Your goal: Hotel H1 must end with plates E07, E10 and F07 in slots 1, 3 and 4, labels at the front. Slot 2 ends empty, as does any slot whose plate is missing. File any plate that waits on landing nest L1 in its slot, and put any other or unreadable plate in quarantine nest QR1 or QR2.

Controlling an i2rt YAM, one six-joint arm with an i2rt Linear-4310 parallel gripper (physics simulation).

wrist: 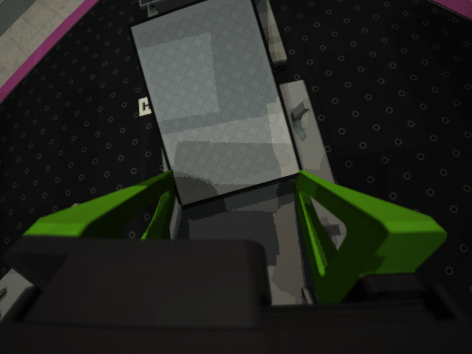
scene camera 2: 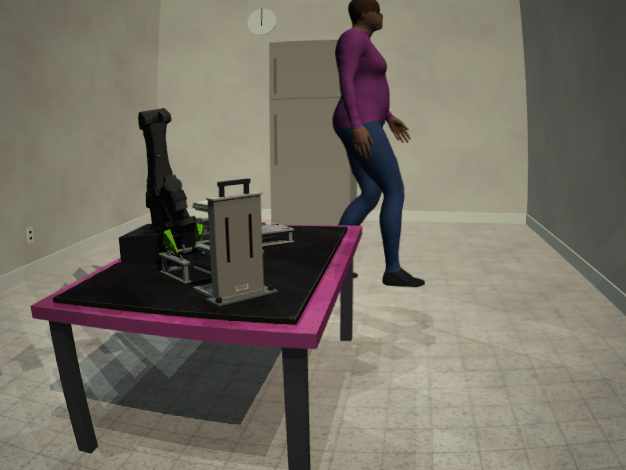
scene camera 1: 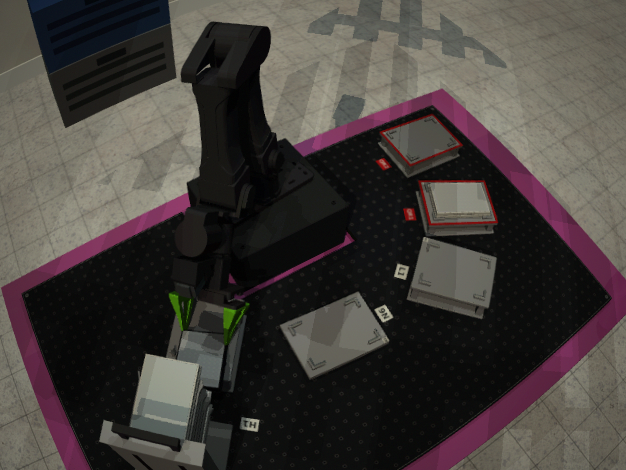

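Pixels of known places: gripper, fingertip midpoint: [wrist: 235, 177] [scene camera 1: 205, 338]; arm's base at its link origin: [scene camera 2: 161, 228] [scene camera 1: 263, 193].
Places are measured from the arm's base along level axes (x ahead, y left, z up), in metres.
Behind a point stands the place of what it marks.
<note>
My gripper [scene camera 1: 205, 334] @(x 0.177, y -0.263, z -0.023 m) [scene camera 2: 188, 246] @(x 0.177, y -0.263, z -0.023 m) [wrist: 235, 177] @(x 0.177, y -0.263, z -0.023 m) is shut on a pale clear-lidded plate [scene camera 1: 201, 349] @(x 0.198, y -0.283, z -0.007 m) [wrist: 215, 95] @(x 0.211, y -0.297, z -0.001 m), gripping its near end between the green fingertips over a grey nest [wrist: 316, 145] @(x 0.142, y -0.314, z -0.033 m). No label on it can be read. Hotel H1 [scene camera 1: 192, 452] @(x 0.393, y -0.413, z 0.163 m) [scene camera 2: 237, 273] @(x 0.353, y -0.471, z -0.030 m), a grey tower with a black handle, stands at the lower left in scene camera 1; plates [scene camera 1: 171, 371] @(x 0.268, y -0.363, z 0.138 m) show in it, but their slots and labels cannot be told. Landing nest L1 [scene camera 1: 452, 275] @(x 0.350, y 0.182, z -0.043 m) is bare. A plate [scene camera 1: 462, 198] @(x 0.235, y 0.341, z -0.039 m) lies on quarantine nest QR1 [scene camera 1: 460, 223] @(x 0.272, y 0.297, z -0.053 m). Quarantine nest QR2 [scene camera 1: 422, 139] @(x 0.052, y 0.412, z -0.053 m) is bare.
A low, bare nest [scene camera 1: 333, 333] @(x 0.283, y -0.059, z -0.081 m) with tag N6 [scene camera 1: 383, 313] @(x 0.307, y 0.045, z -0.092 m) lies between the held plate and L1. The H1 tag [scene camera 1: 249, 424] @(x 0.331, y -0.290, z -0.092 m) lies beside the hotel. The black arm base [scene camera 1: 293, 227] @(x 0.104, y -0.009, z 0.009 m) stands behind. A person [scene camera 2: 364, 91] stands beyond the magenta-edged table [scene camera 2: 176, 326] @(x 0.228, y -0.648, z -0.112 m).
</note>
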